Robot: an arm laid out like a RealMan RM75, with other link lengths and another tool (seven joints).
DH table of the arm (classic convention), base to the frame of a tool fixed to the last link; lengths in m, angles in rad. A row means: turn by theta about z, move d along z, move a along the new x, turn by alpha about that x. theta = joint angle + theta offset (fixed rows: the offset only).
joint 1: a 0, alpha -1.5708, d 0.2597, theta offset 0
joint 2: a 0, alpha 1.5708, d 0, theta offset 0
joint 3: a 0, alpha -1.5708, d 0.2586, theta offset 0
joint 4: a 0, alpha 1.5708, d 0, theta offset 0
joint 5: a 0, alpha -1.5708, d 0.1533, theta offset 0
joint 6: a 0, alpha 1.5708, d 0, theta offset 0
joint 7: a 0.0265, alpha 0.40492, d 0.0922, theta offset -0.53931
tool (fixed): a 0, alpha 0, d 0.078, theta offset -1.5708
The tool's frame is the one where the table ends.
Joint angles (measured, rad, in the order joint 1, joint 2, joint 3, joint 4, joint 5, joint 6, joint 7), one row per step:
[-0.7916 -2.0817 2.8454 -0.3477 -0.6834 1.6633 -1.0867]
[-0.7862 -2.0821 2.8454 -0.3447 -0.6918 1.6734 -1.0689]
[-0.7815 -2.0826 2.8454 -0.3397 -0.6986 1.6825 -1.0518]
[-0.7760 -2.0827 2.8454 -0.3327 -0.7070 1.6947 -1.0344]
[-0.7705 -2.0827 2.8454 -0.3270 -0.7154 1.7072 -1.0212]
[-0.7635 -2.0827 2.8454 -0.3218 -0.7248 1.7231 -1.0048]
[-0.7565 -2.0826 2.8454 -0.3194 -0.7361 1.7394 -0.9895]
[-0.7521 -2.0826 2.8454 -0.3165 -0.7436 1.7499 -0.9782]
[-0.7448 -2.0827 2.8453 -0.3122 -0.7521 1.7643 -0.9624]
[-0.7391 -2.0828 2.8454 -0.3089 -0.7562 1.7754 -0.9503]
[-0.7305 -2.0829 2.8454 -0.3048 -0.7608 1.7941 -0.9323]
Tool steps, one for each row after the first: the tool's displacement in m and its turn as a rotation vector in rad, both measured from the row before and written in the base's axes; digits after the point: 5 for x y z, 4 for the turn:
[0.00052 -0.00153 0.00142 0.0136 -0.0044 -0.0118]
[0.00085 -0.00157 0.00086 0.0112 -0.0049 -0.0120]
[0.00120 -0.00195 0.00111 0.0114 -0.0087 -0.0138]
[0.00091 -0.00190 0.00126 0.0096 -0.0099 -0.0114]
[0.00081 -0.00242 0.00174 0.0125 -0.0104 -0.0138]
[0.00045 -0.00219 0.00246 0.0151 -0.0099 -0.0123]
[0.00053 -0.00148 0.00150 0.0104 -0.0069 -0.0089]
[0.00027 -0.00242 0.00178 0.0132 -0.0086 -0.0114]
[0.00014 -0.00208 0.00100 0.0084 -0.0051 -0.0091]
[0.00029 -0.00341 0.00152 0.0118 -0.0074 -0.0152]

